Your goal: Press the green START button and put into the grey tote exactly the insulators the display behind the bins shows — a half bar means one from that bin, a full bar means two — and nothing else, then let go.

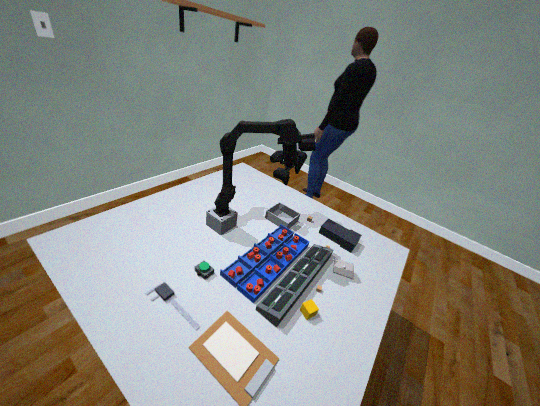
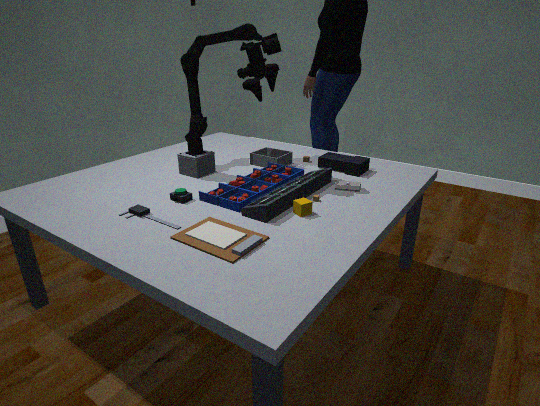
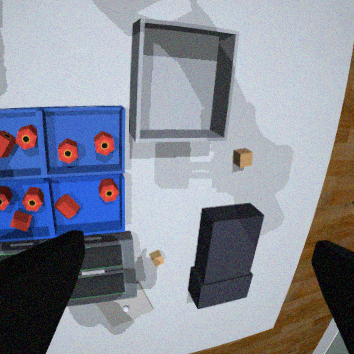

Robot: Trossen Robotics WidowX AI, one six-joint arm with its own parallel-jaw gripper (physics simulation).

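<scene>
My gripper is open and empty, high above the far part of the table. The grey tote is empty. Beside it stand two rows of blue bins holding red hexagonal insulators. The long dark display lies behind the bins, with small pale marks; their bar lengths cannot be read surely. The green START button sits on a black base near the bins' other end.
A black box, small wooden cubes, a pale flat plate, a yellow cube, a caliper and a clipboard lie around. A person stands beyond the table.
</scene>
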